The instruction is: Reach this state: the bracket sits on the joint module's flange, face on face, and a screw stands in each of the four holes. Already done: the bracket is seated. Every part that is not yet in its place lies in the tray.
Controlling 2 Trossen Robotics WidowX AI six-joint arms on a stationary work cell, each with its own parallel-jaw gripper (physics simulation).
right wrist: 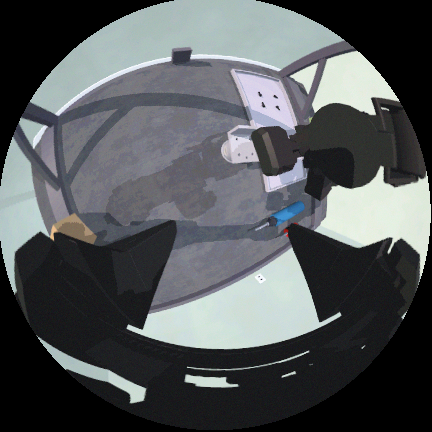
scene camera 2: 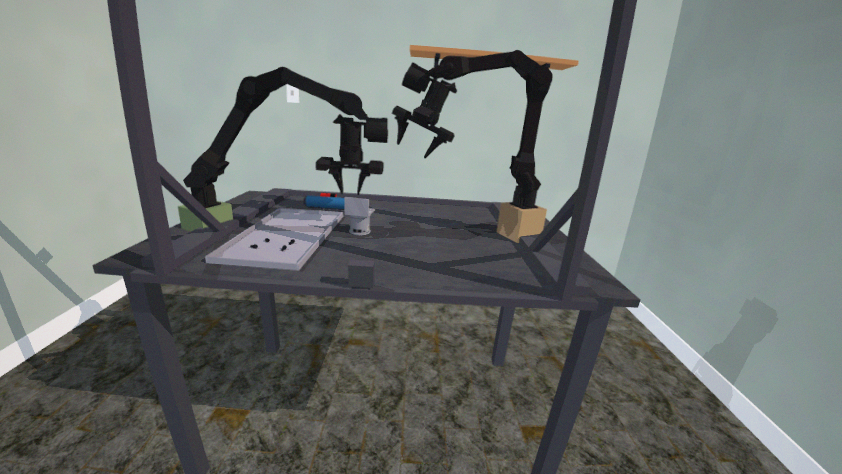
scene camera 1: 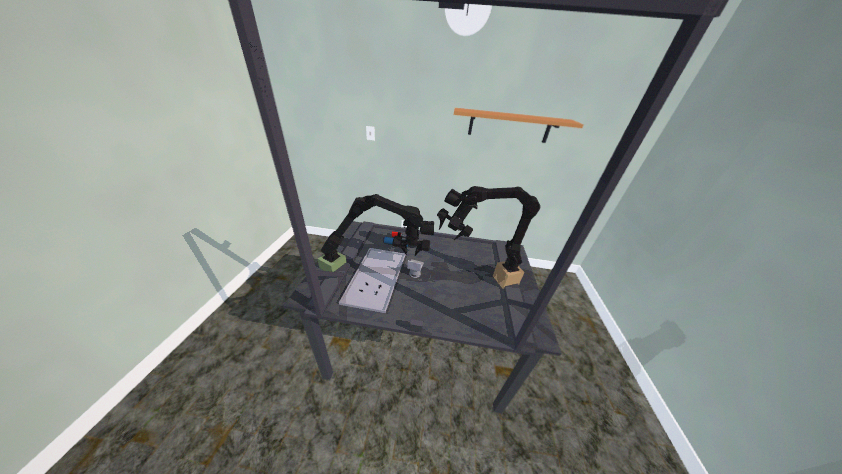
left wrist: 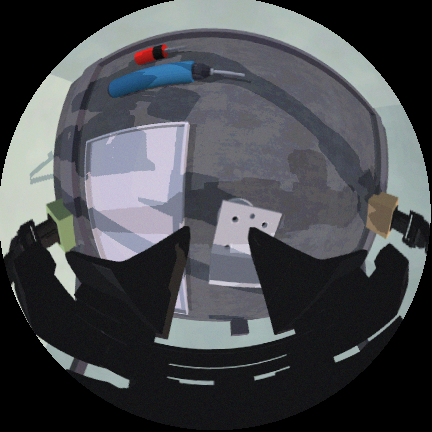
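Seen in the pictures: left gripper, fingertip midpoint: [scene camera 2: 350,194] [scene camera 1: 410,255] [left wrist: 219,232]; right gripper, fingertip midpoint: [right wrist: 235,227] [scene camera 2: 411,151] [scene camera 1: 446,234]; left arm's base at its link origin: [scene camera 2: 204,205] [scene camera 1: 331,257] [left wrist: 53,228]; right arm's base at its link origin: [scene camera 2: 523,205] [scene camera 1: 510,267] [left wrist: 393,217].
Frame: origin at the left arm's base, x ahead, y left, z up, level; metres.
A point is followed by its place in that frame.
Observation:
The pale bracket [scene camera 1: 415,265] @[x 0.415, y 0.171, z 0.026 m] [scene camera 2: 357,207] @[x 0.411, y 0.170, z 0.017 m] [left wrist: 223,270] @[x 0.386, y 0.170, z 0.028 m] [right wrist: 245,150] @[x 0.397, y 0.213, z -0.001 m] sits on the white joint module [scene camera 2: 360,227] @[x 0.415, y 0.180, z -0.044 m] [right wrist: 226,152] @[x 0.425, y 0.217, z -0.041 m], one plate flat, one upright; its visible holes look dark and open. Several black screws [scene camera 1: 375,293] @[x 0.318, y -0.034, z -0.059 m] [scene camera 2: 283,247] @[x 0.317, y -0.027, z -0.056 m] [right wrist: 263,105] @[x 0.305, y 0.025, z -0.054 m] lie apart in the white tray [scene camera 1: 382,259] @[x 0.185, y 0.195, z -0.063 m] [scene camera 2: 306,219] @[x 0.200, y 0.204, z -0.063 m] [left wrist: 130,185] @[x 0.217, y 0.179, z -0.063 m]. My left gripper [scene camera 2: 350,193] @[x 0.359, y 0.214, z 0.040 m] [left wrist: 219,232] @[x 0.359, y 0.214, z 0.040 m] points down above the bracket, half open and empty; its right finger hides part of the bracket in the left wrist view. My right gripper [scene camera 1: 447,233] @[x 0.502, y 0.318, z 0.171 m] [scene camera 2: 412,150] @[x 0.502, y 0.318, z 0.171 m] [right wrist: 235,227] @[x 0.502, y 0.318, z 0.171 m] is wide open and empty, high above the table's back.
A blue-handled screwdriver [scene camera 1: 388,240] @[x 0.126, y 0.334, z -0.035 m] [scene camera 2: 325,202] @[x 0.169, y 0.346, z -0.042 m] [left wrist: 155,80] @[x 0.190, y 0.354, z -0.040 m] [right wrist: 289,214] @[x 0.181, y 0.368, z -0.027 m] and a red-handled one [left wrist: 150,54] @[x 0.128, y 0.424, z -0.041 m] lie behind the tray. A small dark box [scene camera 2: 361,275] @[x 0.586, y -0.099, z -0.034 m] [left wrist: 239,327] @[x 0.575, y -0.079, z -0.031 m] [right wrist: 181,55] @[x 0.577, y -0.078, z -0.031 m] is at the front edge. Frame posts [scene camera 2: 595,147] @[x 0.971, y 0.059, z 0.246 m] rise from the table.

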